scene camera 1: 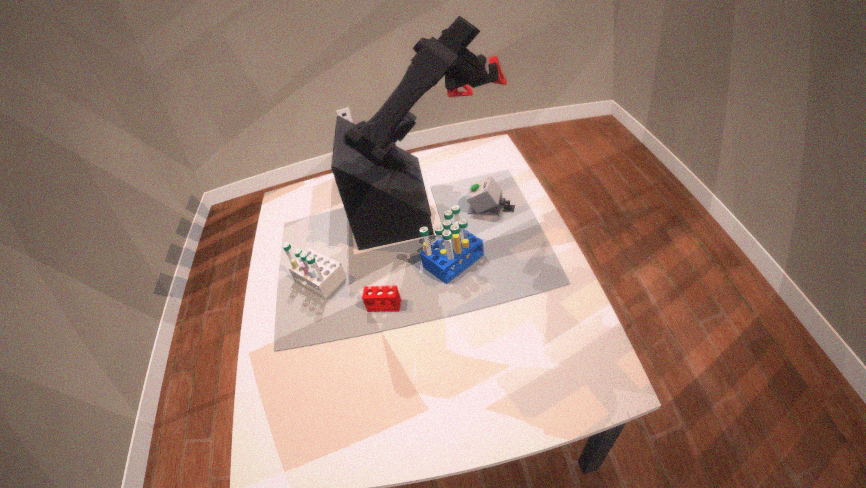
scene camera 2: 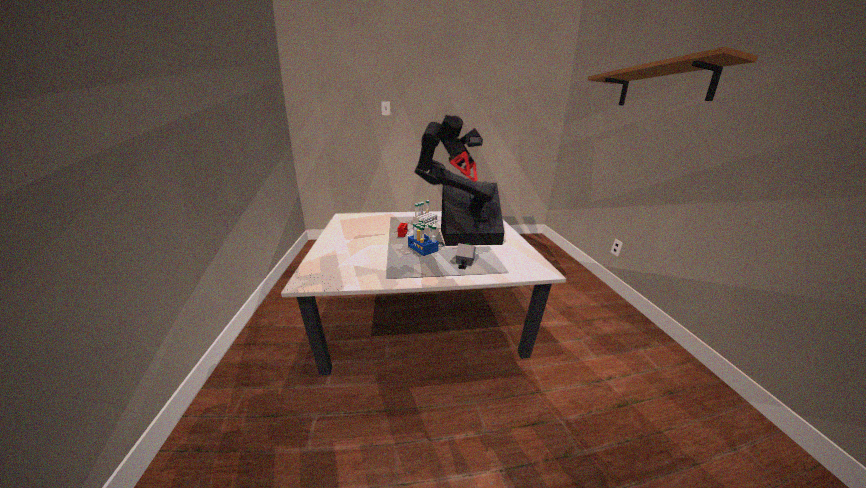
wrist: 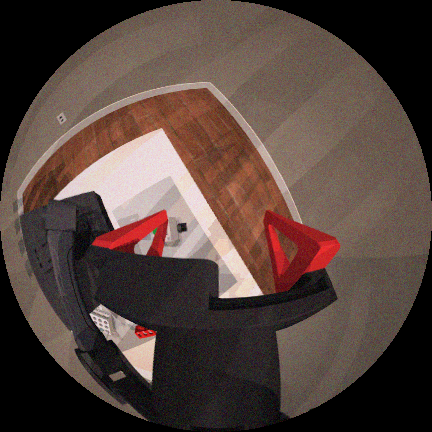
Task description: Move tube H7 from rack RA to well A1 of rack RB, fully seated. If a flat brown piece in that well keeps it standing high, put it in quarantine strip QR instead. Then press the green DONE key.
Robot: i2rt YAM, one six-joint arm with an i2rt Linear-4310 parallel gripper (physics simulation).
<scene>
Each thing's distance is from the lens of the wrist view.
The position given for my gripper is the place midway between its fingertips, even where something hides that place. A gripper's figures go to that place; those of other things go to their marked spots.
my gripper (wrist: 215,215): 13 cm
grey mat (wrist: 193,243): 50 cm
</scene>
